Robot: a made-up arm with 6 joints. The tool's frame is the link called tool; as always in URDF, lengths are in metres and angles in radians. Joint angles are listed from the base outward.
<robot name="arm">
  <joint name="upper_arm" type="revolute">
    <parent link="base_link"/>
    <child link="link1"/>
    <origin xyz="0.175 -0.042 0.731" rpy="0 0 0"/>
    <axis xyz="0 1 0"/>
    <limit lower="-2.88" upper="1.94"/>
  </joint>
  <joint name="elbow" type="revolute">
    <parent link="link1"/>
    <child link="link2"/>
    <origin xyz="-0.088 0.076 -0.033" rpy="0 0 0"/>
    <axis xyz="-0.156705 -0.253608 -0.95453"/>
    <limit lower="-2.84" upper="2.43"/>
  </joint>
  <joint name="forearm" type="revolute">
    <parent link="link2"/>
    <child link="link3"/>
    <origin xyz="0.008 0.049 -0.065" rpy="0 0 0"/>
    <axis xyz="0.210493 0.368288 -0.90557"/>
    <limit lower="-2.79" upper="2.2"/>
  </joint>
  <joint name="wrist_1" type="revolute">
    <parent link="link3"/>
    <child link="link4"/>
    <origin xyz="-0.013 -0.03 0" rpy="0 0 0"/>
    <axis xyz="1 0 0"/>
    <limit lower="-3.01" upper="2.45"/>
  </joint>
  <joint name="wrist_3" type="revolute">
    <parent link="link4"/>
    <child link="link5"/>
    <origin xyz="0.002 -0.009 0.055" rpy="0 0 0"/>
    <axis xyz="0 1 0"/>
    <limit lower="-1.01" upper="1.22"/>
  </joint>
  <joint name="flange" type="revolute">
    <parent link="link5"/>
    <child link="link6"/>
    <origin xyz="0.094 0.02 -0.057" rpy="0 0 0"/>
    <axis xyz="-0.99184 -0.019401 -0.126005"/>
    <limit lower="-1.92" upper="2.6"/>
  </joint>
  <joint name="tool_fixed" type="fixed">
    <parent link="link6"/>
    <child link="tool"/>
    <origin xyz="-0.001 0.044 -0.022" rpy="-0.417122 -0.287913 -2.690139"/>
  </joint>
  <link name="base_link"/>
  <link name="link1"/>
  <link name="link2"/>
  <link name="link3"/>
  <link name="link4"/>
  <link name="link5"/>
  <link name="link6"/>
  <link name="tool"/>
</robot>
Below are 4 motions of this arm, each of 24 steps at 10 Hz.
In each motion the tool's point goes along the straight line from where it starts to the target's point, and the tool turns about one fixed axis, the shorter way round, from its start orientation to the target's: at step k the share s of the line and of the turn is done. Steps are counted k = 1, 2, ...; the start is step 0. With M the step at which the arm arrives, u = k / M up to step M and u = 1 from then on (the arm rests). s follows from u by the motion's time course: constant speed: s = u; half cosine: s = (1 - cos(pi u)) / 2; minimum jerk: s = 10 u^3 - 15 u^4 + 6 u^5.
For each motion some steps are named. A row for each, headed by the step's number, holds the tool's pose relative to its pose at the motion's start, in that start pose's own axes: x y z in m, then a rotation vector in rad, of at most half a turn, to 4 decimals.
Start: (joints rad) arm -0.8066 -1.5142 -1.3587 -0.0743 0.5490 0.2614
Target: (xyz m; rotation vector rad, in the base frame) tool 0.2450 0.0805 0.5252 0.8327 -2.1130 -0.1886
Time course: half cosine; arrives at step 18
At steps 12, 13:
12: 0.0451 0.0254 -0.0801 0.4957 -0.5981 -0.1657
13: 0.0494 0.0278 -0.0877 0.5429 -0.6551 -0.1815

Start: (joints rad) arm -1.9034 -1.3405 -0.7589 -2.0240 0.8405 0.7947
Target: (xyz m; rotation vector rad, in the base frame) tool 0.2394 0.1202 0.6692 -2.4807 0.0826 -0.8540
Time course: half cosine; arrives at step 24
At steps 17, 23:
17: -0.0004 0.0478 0.0433 -0.3385 0.4243 -1.0099
23: -0.0005 0.0591 0.0536 -0.4190 0.5252 -1.2502

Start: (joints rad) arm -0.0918 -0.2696 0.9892 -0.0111 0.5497 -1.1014
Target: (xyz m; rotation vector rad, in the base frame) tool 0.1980 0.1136 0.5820 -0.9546 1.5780 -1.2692
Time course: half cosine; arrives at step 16
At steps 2, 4, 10, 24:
2: -0.0026 -0.0002 -0.0014 0.0166 -0.0497 0.0094
4: -0.0099 -0.0009 -0.0053 0.0638 -0.1910 0.0362
10: -0.0466 -0.0042 -0.0248 0.3011 -0.9019 0.1708
24: -0.0674 -0.0061 -0.0359 0.4355 -1.3046 0.2470

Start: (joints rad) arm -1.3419 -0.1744 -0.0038 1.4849 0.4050 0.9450
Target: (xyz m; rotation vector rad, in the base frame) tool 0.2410 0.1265 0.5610 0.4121 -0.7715 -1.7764
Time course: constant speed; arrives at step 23
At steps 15, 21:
15: 0.0356 -0.0088 -0.0463 0.3454 -0.3557 0.1370
21: 0.0498 -0.0123 -0.0649 0.4836 -0.4979 0.1918

